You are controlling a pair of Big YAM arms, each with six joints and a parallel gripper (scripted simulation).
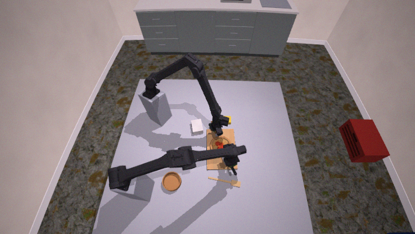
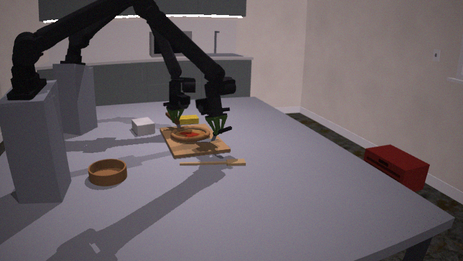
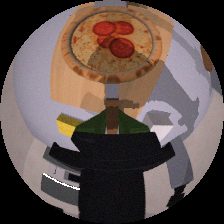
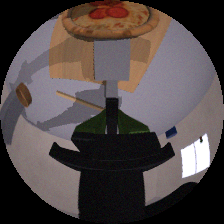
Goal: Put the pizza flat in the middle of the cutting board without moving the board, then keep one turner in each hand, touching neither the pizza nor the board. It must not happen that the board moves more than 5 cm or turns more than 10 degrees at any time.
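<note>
Now: the wooden spatula 90 mm to the right of my right hand, 90 mm below it and 20 mm behind it. The rest, counted from my right hand: black-handled turner (10 mm to the left, 10 mm below); then pizza (190 mm to the left, 80 mm behind, 70 mm below); then wooden cutting board (180 mm to the left, 90 mm below, 80 mm behind).
</note>
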